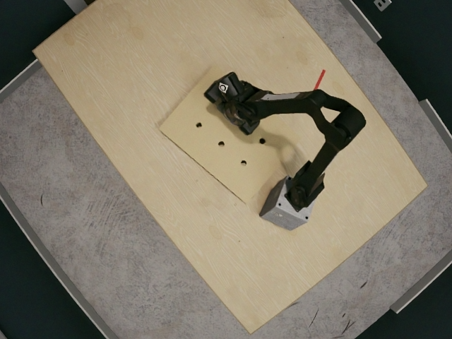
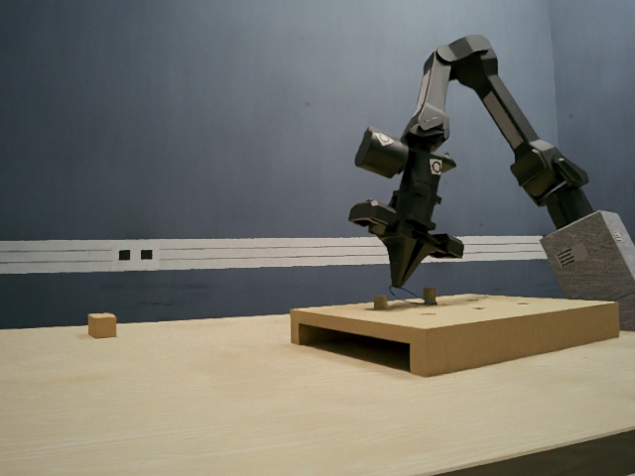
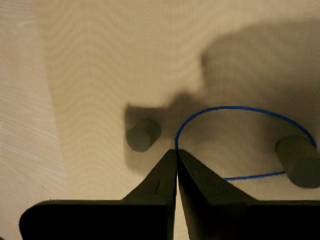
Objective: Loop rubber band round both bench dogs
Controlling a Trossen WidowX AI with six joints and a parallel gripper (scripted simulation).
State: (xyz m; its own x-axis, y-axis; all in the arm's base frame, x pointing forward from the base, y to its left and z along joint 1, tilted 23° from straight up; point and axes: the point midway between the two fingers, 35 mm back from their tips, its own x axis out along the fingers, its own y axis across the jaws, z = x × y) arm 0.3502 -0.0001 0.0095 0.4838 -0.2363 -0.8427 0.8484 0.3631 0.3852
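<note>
My gripper is now 8 cm above the wooden board, 6 cm past it and 3 cm to the right of it. From my hand the other things lie so: red strip (32 cm to the right, 11 cm below, 11 cm behind); small wooden cube (43 cm ahead, 28 cm to the right, 9 cm below).
</note>
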